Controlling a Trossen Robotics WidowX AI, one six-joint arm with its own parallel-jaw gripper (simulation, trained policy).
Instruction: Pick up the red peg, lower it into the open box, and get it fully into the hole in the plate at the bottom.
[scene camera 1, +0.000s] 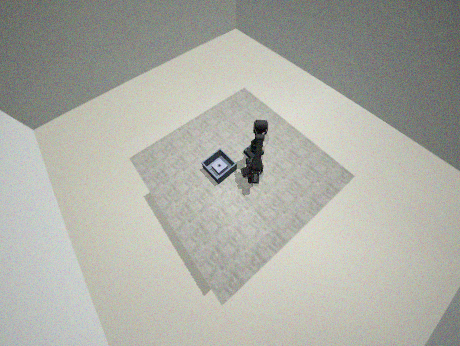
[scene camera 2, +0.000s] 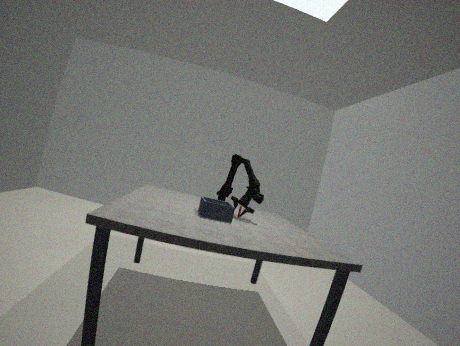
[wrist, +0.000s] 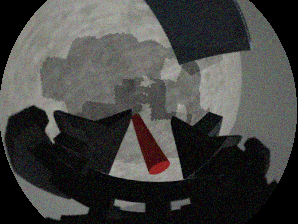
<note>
I see my gripper (wrist: 152, 116) and a red peg (wrist: 156, 162).
</note>
